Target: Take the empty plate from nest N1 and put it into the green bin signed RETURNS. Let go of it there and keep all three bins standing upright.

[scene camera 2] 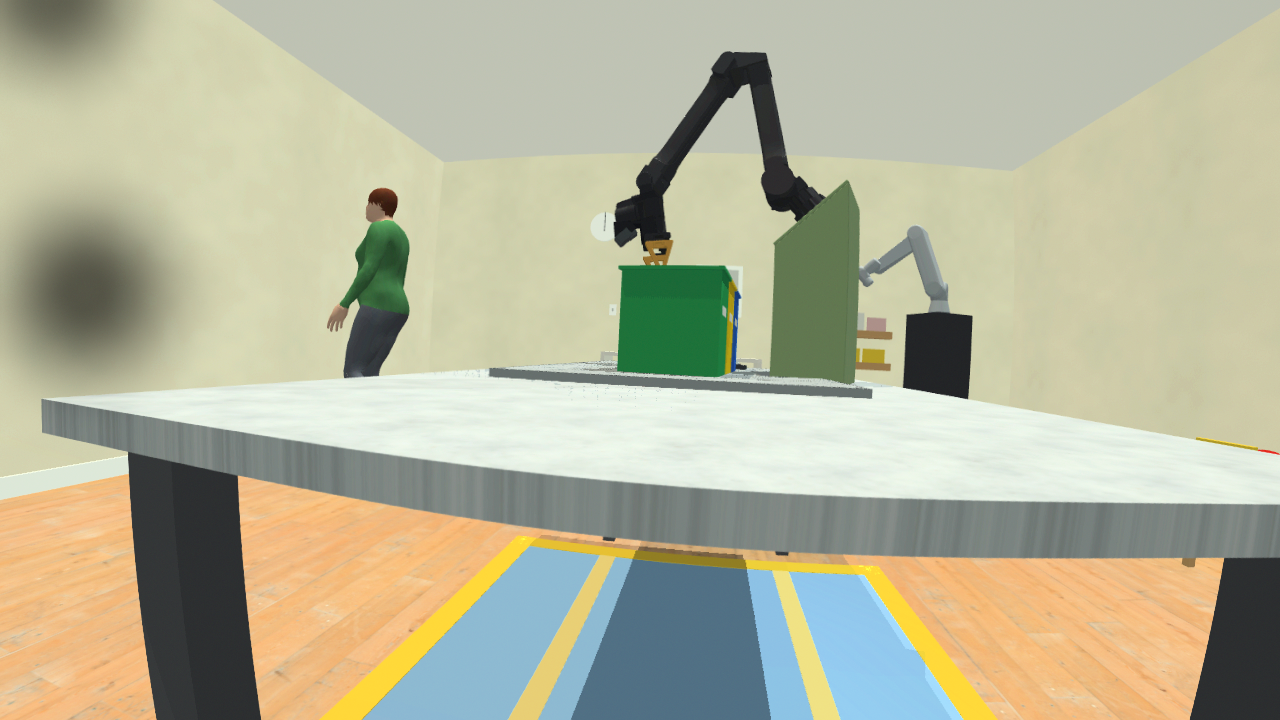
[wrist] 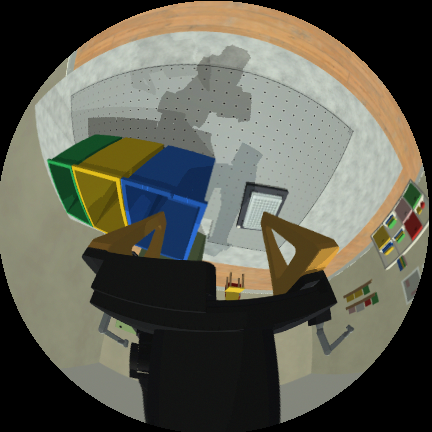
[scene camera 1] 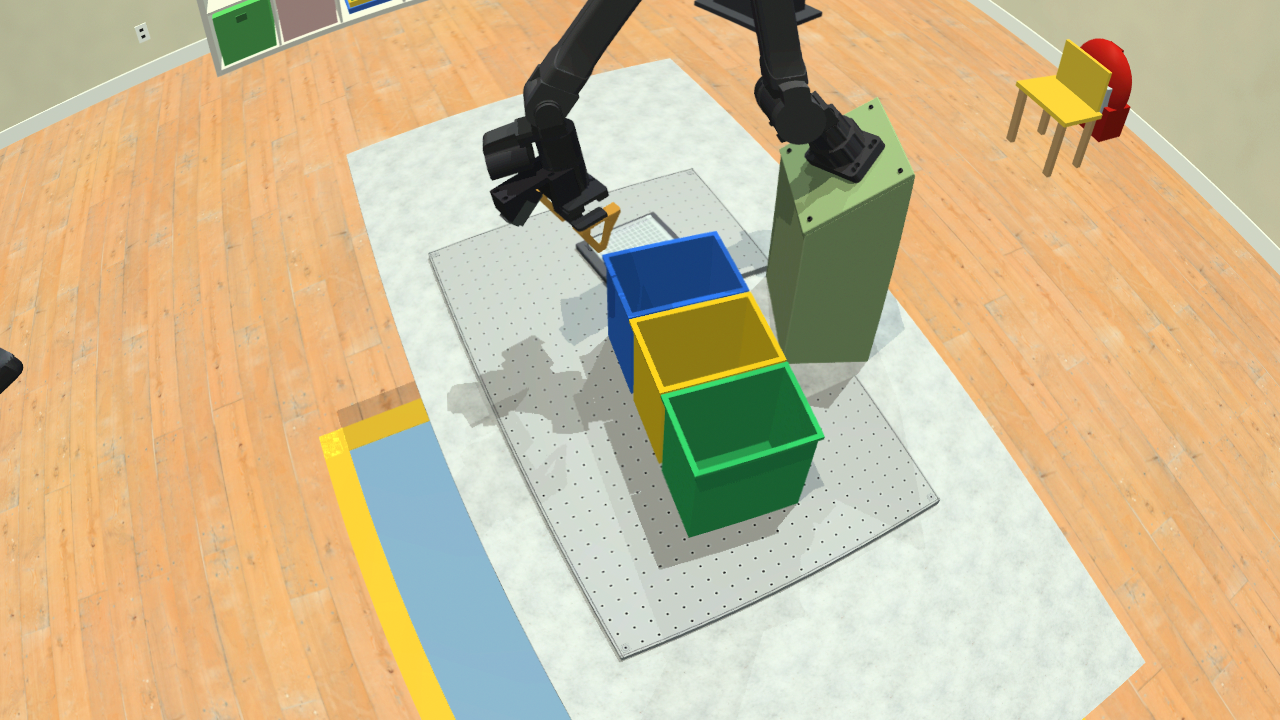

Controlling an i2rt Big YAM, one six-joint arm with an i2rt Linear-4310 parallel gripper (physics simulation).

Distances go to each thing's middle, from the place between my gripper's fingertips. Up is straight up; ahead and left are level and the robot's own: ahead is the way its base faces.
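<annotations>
The gridded plate [scene camera 1: 644, 231] is 210 mm below my hand, and it is also 190 mm behind my hand and 90 mm to the right of it. I find the dark nest [scene camera 1: 597, 264] 220 mm below my hand, 190 mm behind it and 90 mm to the right of it.
</annotations>
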